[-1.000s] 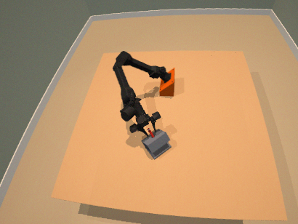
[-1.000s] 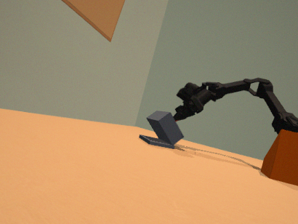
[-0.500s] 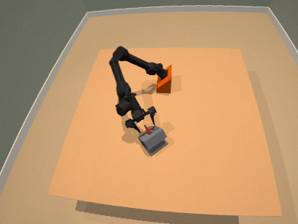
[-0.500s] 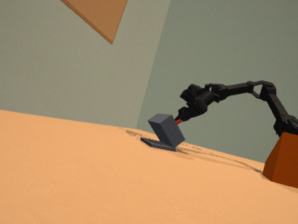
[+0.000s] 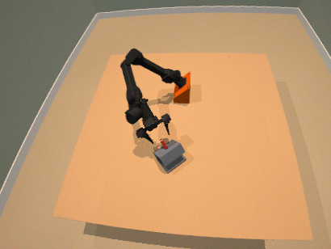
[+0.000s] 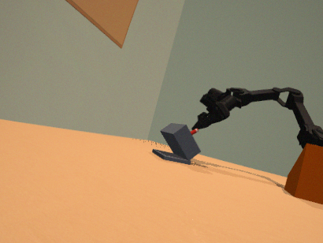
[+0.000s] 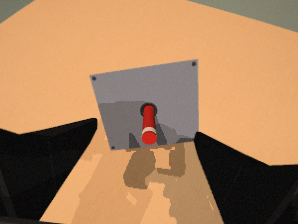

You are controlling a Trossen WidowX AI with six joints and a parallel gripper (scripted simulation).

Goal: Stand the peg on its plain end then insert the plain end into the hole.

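Right now the red peg is 10 mm ahead of my gripper tip, 10 mm to the left of it and 20 mm below it. From my gripper tip the other things lie so: grey sloped panel 40 mm ahead, 40 mm to the left, 60 mm below; then flat grey foot 60 mm ahead, 50 mm to the left, 130 mm below.
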